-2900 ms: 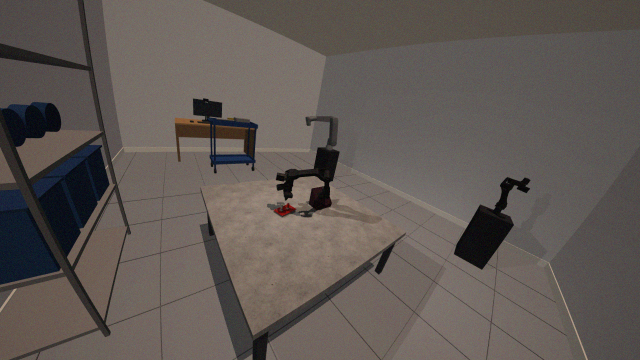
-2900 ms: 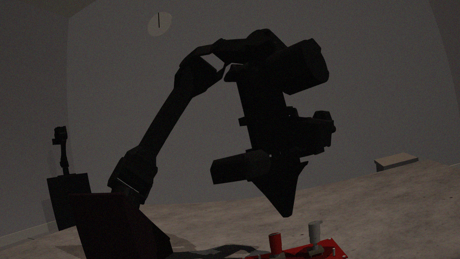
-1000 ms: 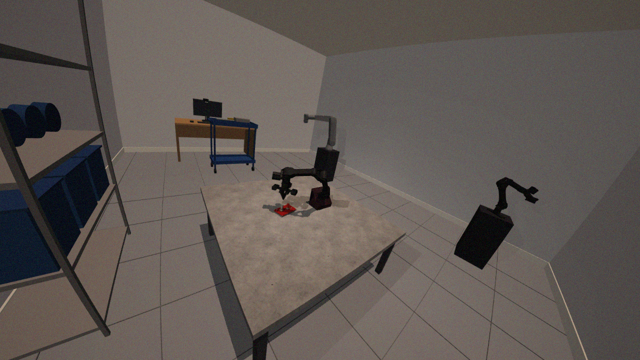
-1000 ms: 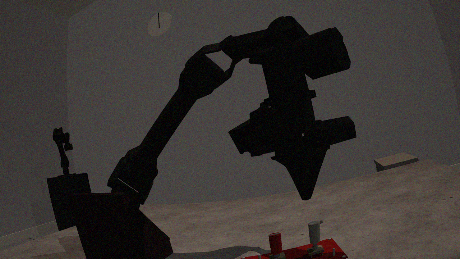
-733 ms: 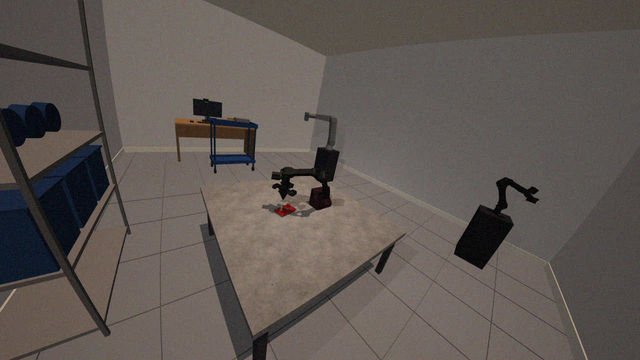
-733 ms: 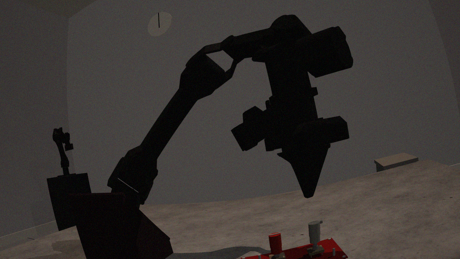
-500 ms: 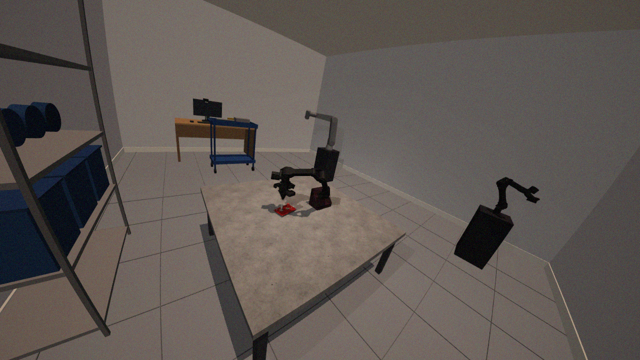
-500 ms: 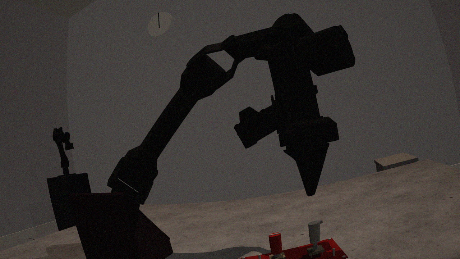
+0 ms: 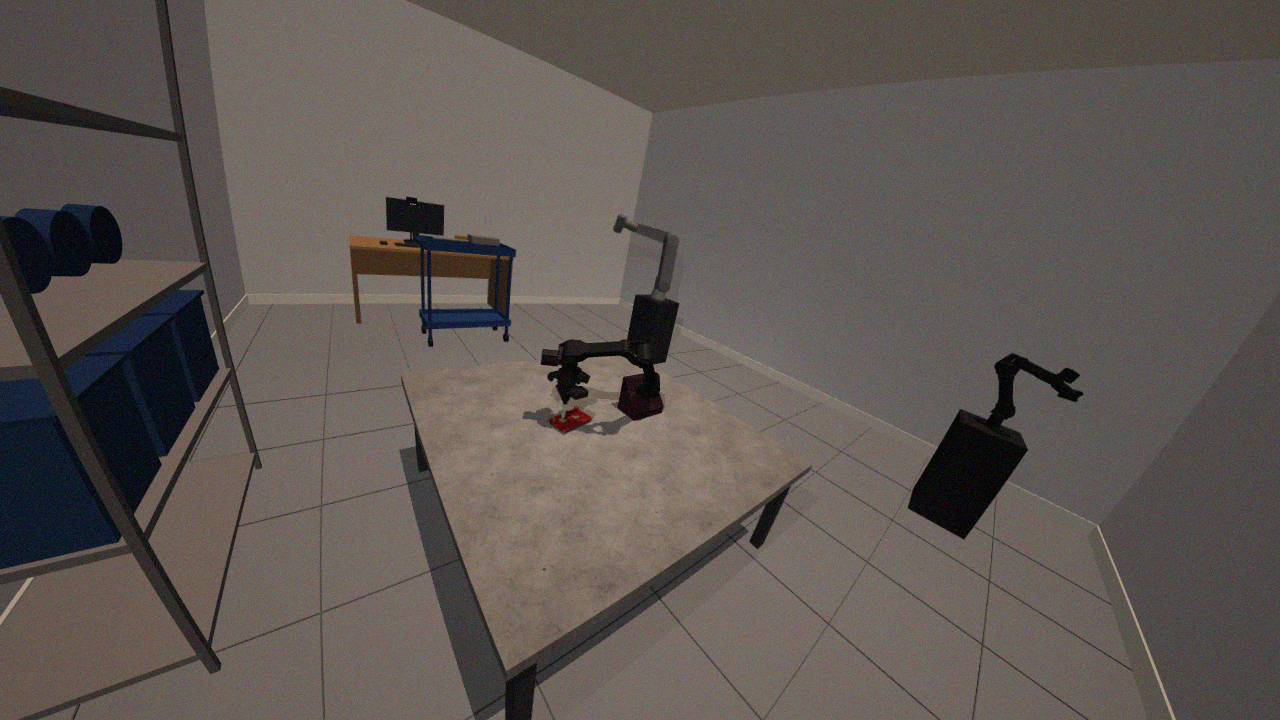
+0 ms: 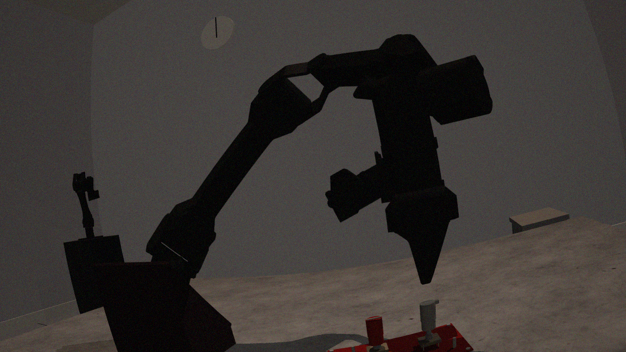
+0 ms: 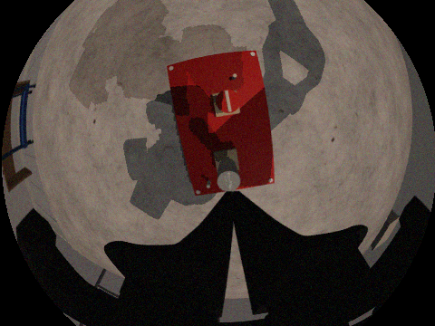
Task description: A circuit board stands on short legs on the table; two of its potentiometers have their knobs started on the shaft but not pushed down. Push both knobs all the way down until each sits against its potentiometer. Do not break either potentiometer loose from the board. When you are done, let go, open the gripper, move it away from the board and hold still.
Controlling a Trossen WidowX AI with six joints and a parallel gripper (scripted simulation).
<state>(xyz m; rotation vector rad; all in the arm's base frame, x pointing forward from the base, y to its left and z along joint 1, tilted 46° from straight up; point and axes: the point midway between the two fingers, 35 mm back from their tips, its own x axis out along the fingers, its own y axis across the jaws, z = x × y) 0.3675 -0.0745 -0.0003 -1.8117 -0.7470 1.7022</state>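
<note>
Now: the grey knob 40 mm below my gripper tip. Round my gripper tip: red knob: 60 mm behind, 40 mm below.
</note>
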